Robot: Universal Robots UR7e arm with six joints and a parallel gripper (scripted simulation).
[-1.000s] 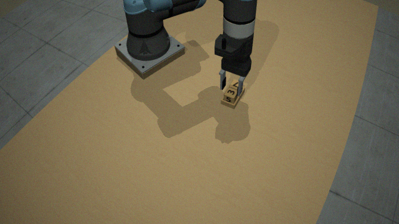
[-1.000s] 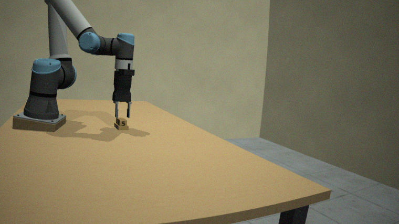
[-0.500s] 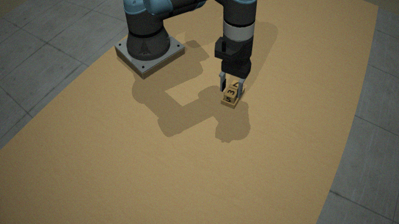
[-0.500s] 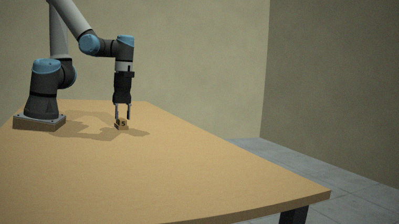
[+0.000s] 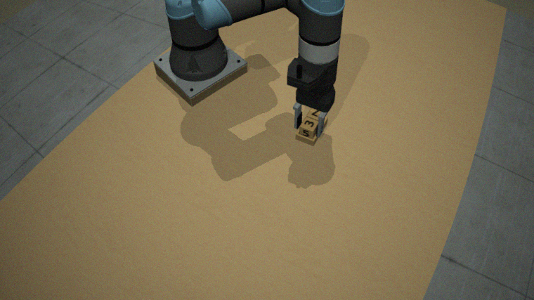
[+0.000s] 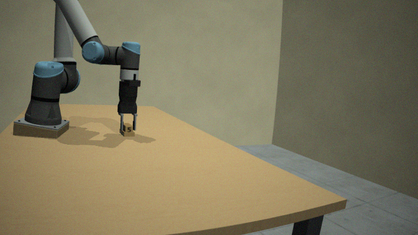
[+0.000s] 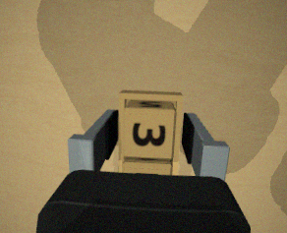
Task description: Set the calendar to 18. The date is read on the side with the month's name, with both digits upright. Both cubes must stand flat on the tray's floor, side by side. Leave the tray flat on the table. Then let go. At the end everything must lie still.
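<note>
My hand is 30 mm above the wooden tray, 20 mm to the right of it and 10 mm past it.
</note>
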